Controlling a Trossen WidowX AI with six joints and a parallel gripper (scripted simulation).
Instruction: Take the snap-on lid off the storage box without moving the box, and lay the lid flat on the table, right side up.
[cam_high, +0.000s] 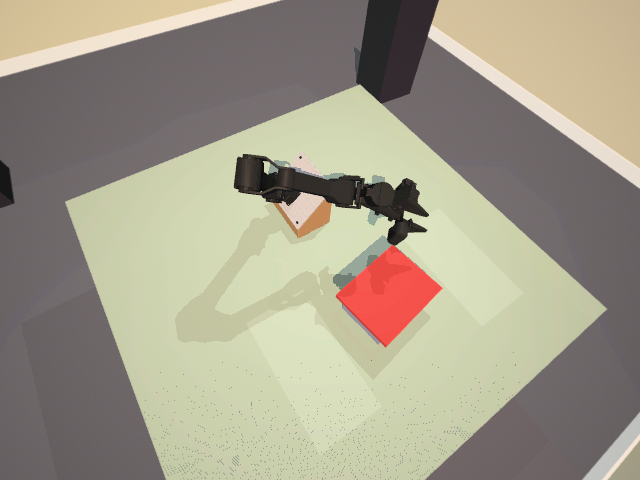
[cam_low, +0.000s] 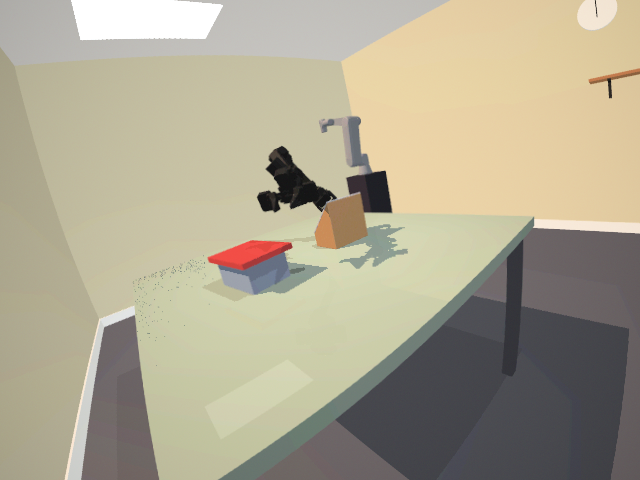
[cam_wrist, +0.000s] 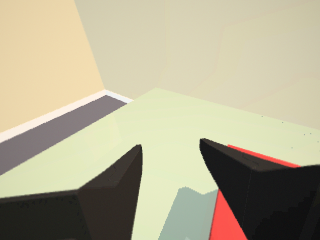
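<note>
My gripper tip is now 160 mm to the left of the red lid, 120 mm above it and 90 mm short of it. Also, from my gripper tip: grey-blue storage box 170 mm below, 160 mm to the right, 90 mm ahead.
</note>
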